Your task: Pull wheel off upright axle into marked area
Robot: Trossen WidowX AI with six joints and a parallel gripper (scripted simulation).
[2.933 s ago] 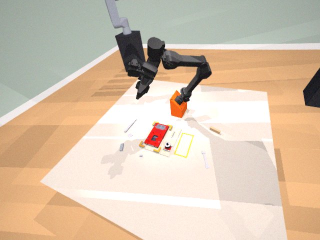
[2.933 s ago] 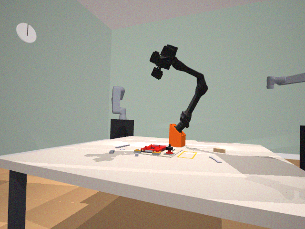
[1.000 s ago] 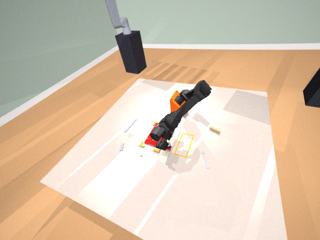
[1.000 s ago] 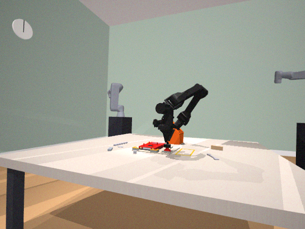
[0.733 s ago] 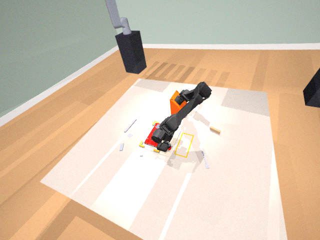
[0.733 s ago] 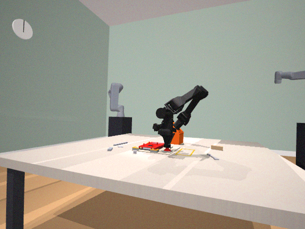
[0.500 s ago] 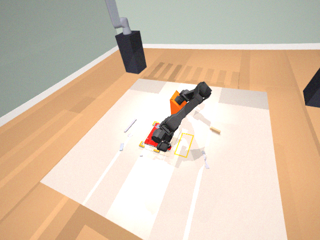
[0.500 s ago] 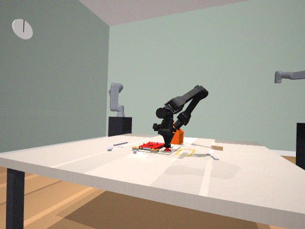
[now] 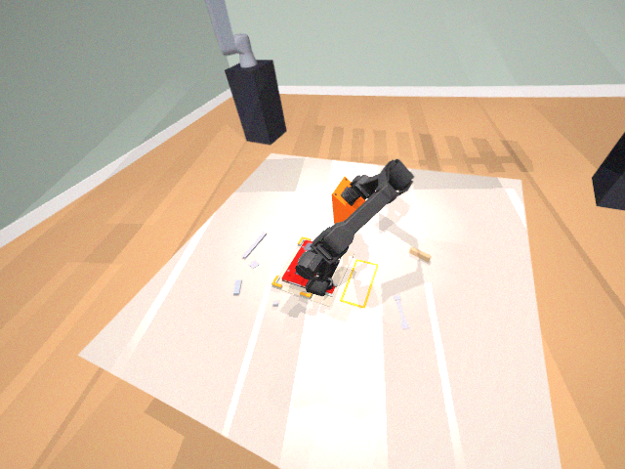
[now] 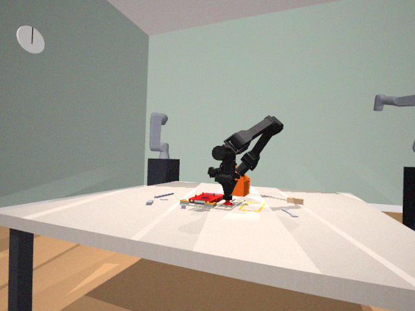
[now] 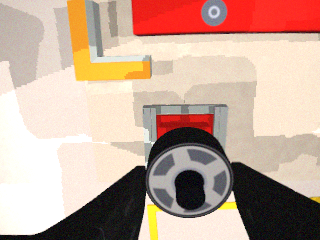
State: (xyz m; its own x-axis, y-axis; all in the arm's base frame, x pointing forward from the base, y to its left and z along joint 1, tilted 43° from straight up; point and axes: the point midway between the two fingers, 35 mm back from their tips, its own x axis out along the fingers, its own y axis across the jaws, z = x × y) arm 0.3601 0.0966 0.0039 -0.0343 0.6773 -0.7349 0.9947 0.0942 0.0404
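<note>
My gripper tip is right at the black wheel. Round my gripper tip: wooden block: 27 cm behind, 24 cm to the left, 3 cm below.
</note>
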